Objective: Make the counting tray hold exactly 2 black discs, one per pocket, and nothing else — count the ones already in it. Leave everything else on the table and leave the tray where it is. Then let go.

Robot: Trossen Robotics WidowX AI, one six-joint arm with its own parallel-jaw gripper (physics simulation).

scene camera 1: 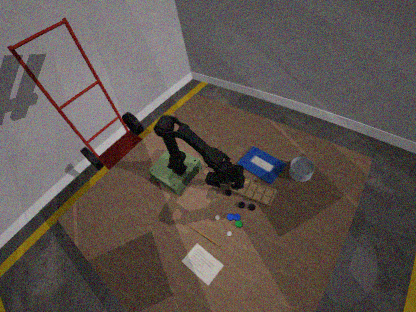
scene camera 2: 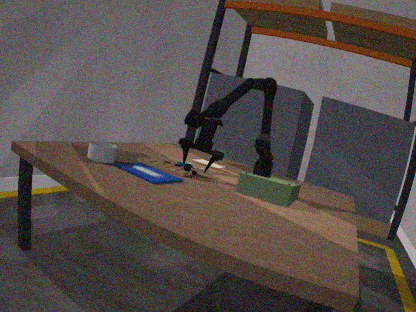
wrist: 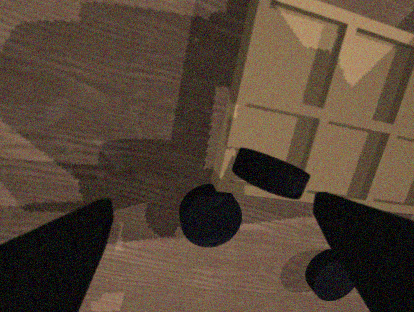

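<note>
The tan counting tray [scene camera 1: 257, 191] [wrist: 322, 114] fills the upper right of the wrist view. One black disc [wrist: 271, 173] [scene camera 2: 187, 167] stands on edge in its near left corner pocket, overlapping the near wall in the wrist view. The other pockets visible there hold no disc. A second black disc [wrist: 210, 216] [scene camera 1: 228, 192] lies on the table just outside that corner. A third black disc [wrist: 330, 275] [scene camera 1: 241, 204] is partly behind the right finger; another black disc [scene camera 1: 251, 206] lies beside it. My gripper [wrist: 215, 205] [scene camera 2: 196, 168] is open and empty, its fingers either side of the second disc.
Blue discs [scene camera 1: 233, 217], a green disc [scene camera 1: 239, 224], white discs [scene camera 1: 217, 217] [scene camera 1: 229, 233], a thin stick [scene camera 1: 205, 236] and a paper sheet [scene camera 1: 202, 264] [scene camera 2: 209, 163] lie on the table. A blue booklet [scene camera 1: 272, 175] [scene camera 2: 170, 179] and a grey bowl [scene camera 1: 302, 169] [scene camera 2: 102, 153] are beyond the tray.
</note>
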